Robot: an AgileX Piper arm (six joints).
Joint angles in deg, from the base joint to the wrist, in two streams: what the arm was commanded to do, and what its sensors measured. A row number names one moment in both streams.
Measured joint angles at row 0: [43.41 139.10 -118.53 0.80 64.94 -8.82]
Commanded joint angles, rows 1 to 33: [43.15 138.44 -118.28 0.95 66.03 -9.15]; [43.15 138.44 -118.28 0.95 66.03 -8.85]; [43.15 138.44 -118.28 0.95 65.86 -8.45]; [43.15 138.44 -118.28 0.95 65.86 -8.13]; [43.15 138.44 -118.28 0.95 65.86 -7.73]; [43.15 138.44 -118.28 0.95 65.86 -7.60]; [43.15 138.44 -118.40 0.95 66.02 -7.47]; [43.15 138.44 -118.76 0.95 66.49 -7.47]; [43.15 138.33 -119.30 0.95 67.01 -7.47]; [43.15 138.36 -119.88 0.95 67.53 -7.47]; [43.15 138.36 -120.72 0.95 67.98 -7.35]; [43.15 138.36 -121.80 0.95 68.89 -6.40]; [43.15 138.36 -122.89 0.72 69.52 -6.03]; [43.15 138.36 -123.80 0.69 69.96 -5.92]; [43.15 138.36 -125.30 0.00 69.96 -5.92]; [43.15 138.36 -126.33 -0.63 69.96 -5.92]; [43.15 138.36 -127.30 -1.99 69.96 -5.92]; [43.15 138.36 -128.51 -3.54 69.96 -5.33]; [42.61 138.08 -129.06 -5.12 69.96 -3.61]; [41.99 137.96 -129.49 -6.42 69.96 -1.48]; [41.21 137.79 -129.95 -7.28 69.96 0.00]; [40.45 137.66 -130.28 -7.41 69.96 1.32]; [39.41 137.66 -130.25 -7.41 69.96 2.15]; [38.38 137.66 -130.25 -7.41 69.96 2.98]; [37.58 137.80 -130.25 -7.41 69.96 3.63]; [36.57 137.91 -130.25 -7.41 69.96 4.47]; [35.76 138.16 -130.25 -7.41 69.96 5.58]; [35.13 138.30 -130.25 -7.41 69.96 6.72]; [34.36 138.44 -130.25 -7.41 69.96 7.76]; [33.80 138.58 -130.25 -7.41 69.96 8.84]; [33.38 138.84 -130.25 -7.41 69.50 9.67]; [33.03 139.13 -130.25 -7.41 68.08 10.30]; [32.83 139.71 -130.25 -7.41 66.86 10.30]
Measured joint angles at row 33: [34.11 138.73 -129.92 -7.41 69.50 7.74]
